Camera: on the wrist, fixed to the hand. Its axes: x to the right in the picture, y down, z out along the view.
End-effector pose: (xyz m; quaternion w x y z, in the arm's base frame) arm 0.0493 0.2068 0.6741 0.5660 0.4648 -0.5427 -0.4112
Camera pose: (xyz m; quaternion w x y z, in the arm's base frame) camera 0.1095 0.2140 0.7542 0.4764 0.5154 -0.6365 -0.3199
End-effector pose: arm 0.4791 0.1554 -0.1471 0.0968 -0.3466 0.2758 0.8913
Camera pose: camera 0.4743 0.0563 -0.1629 0.1333 -0.2836 0.4202 0.8516
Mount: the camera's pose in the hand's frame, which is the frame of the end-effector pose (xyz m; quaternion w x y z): 0.0160 0.0772 -0.0623 0.9861 0.1584 -0.0385 0.0310
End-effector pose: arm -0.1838 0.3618 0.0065 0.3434 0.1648 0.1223 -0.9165
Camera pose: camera -0.1299 0.3167 -0.0653 0.3457 0.1854 -0.0429 -0.9189
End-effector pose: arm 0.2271 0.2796 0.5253 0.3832 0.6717 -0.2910 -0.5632
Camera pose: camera 0.2944 0.2366 0.5863 0.2778 0.6924 -0.4118 -0.5233
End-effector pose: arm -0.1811 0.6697 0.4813 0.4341 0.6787 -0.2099 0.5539
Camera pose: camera -0.2709 0.6827 0.5244 0.2953 0.7529 -0.1570 0.5668
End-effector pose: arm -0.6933 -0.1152 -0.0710 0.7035 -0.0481 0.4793 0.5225
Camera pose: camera -0.7926 -0.1049 -0.0825 0.7036 0.0990 0.5298 0.4630
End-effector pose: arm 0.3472 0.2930 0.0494 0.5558 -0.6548 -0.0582 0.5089
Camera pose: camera 0.3626 0.2326 -0.0294 0.6338 -0.5399 0.0221 0.5535
